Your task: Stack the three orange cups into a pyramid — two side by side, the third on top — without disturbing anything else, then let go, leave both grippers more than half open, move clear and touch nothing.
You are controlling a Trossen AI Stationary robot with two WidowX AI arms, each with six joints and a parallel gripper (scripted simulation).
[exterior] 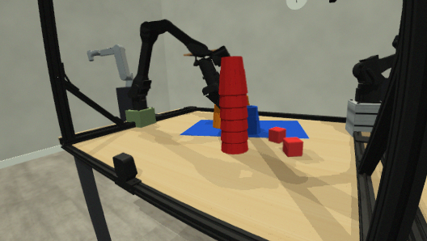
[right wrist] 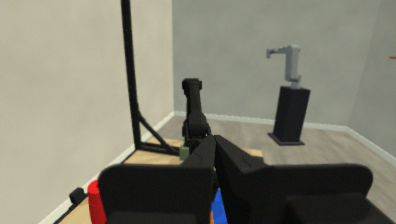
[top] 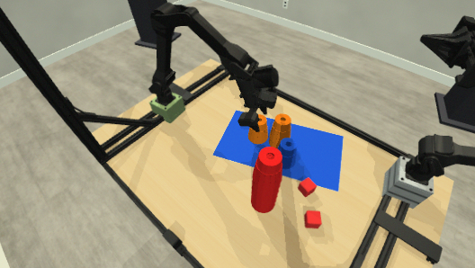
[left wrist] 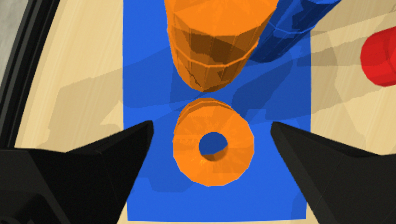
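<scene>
My right gripper is now 430 mm above the blue cup, 240 mm to the right of it and 40 mm past it.
</scene>
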